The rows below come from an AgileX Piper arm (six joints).
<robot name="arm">
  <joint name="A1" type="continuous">
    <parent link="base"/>
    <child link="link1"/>
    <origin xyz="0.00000 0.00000 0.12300"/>
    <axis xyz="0 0 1"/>
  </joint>
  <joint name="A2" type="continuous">
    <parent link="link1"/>
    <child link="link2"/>
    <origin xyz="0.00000 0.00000 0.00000"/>
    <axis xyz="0 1 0"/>
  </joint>
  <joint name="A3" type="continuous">
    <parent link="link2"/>
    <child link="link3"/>
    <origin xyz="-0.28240 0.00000 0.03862"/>
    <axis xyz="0 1 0"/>
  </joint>
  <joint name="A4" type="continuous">
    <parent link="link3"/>
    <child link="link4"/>
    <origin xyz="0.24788 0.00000 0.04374"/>
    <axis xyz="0.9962 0 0.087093"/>
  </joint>
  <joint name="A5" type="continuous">
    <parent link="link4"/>
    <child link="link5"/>
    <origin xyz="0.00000 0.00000 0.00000"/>
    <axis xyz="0 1 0"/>
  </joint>
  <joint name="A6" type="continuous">
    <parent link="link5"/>
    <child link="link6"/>
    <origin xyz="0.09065 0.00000 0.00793"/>
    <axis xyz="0.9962 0 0.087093"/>
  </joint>
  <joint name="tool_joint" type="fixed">
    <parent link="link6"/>
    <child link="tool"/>
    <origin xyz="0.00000 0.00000 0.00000" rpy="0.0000 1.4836 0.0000"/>
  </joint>
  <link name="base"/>
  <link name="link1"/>
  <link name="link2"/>
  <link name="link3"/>
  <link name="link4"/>
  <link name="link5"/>
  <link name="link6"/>
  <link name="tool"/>
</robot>
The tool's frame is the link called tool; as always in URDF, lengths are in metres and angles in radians. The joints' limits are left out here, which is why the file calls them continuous.
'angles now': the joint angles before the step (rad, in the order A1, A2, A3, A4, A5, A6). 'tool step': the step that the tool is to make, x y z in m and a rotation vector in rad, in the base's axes. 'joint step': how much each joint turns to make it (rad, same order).
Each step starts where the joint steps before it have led.
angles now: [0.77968, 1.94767, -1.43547, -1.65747, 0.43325, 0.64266]
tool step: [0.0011, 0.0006, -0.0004, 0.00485, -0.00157, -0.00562]
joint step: [0.00003, 0.00508, -0.00531, -0.00392, 0.00454, 0.00925]
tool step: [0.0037, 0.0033, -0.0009, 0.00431, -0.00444, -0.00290]
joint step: [-0.00008, 0.01807, -0.02318, -0.00069, 0.00268, 0.00198]
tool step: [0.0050, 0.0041, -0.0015, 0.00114, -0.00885, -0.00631]
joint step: [0.00012, 0.02463, -0.03053, -0.00328, 0.00814, 0.00103]
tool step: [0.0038, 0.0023, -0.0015, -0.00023, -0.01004, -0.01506]
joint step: [0.00082, 0.01885, -0.02127, -0.00600, 0.01781, 0.00641]
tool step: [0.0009, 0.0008, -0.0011, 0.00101, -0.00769, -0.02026]
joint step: [0.00405, 0.00848, -0.00667, -0.00506, 0.02485, 0.01181]
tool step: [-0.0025, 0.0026, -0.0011, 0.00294, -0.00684, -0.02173]
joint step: [0.01336, 0.00498, -0.00101, -0.00148, 0.03421, 0.01496]
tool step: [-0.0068, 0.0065, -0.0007, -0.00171, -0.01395, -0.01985]
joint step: [0.02805, 0.00477, -0.00022, -0.00318, 0.04947, 0.01450]
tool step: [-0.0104, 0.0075, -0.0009, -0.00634, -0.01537, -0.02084]
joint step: [0.03676, 0.00126, 0.00671, -0.00043, 0.06007, 0.01204]
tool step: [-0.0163, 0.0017, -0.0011, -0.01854, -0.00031, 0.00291]
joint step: [0.03497, -0.02901, 0.05173, -0.00341, 0.03489, 0.00780]
